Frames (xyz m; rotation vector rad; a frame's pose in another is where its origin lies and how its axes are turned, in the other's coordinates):
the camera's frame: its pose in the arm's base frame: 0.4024 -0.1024 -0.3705 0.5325 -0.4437 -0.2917
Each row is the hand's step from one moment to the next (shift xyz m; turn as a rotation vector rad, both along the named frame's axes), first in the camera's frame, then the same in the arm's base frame.
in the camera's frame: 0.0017 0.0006 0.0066 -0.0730 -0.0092 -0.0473
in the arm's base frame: -0.0016 -0.0029 0.0060 -0.0420 0.0399 -0.0655
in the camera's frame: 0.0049 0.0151 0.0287 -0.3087 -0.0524 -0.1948
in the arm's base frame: -0.0072 -0.0015 0.0320 -0.1822 0.1556 -0.2803
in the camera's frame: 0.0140 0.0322 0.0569 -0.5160 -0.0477 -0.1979
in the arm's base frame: -0.0101 -0.0028 0.0660 -0.3595 0.2391 -0.3483
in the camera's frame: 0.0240 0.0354 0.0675 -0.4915 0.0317 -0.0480
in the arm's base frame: -0.0060 -0.0084 0.0792 -0.3977 0.2320 -0.1814
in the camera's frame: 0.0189 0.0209 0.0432 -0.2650 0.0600 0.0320
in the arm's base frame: -0.0011 -0.0081 0.0509 -0.2355 0.1360 -0.0298
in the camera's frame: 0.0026 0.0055 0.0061 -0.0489 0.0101 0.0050
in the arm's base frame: 0.0002 0.0010 0.0086 -0.0432 0.0247 -0.0067
